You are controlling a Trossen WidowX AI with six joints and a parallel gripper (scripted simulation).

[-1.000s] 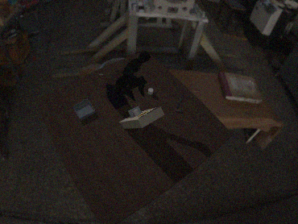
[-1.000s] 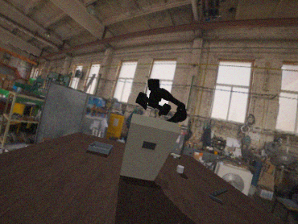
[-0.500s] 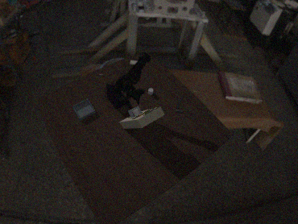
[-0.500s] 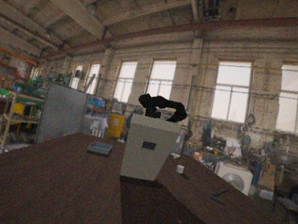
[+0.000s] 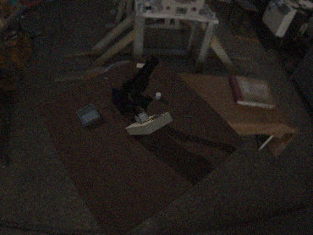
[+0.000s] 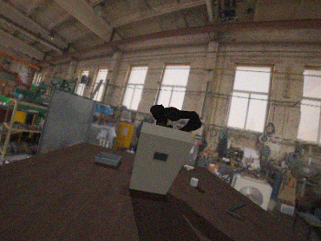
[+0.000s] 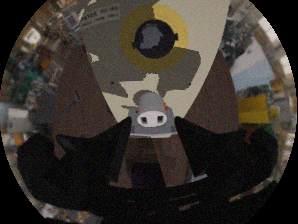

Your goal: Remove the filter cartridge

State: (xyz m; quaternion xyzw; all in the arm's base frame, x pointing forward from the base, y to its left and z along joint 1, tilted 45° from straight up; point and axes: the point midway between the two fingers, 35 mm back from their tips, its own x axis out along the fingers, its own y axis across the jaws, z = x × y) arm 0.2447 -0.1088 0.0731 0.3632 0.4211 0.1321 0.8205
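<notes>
My gripper tip is now 10 mm short of the round cartridge and 20 mm above it. From my gripper tip the other things lie so: blue-grey tray 370 mm behind, 250 mm to the right, 180 mm below; then service panel 50 mm ahead, 40 mm below.
</notes>
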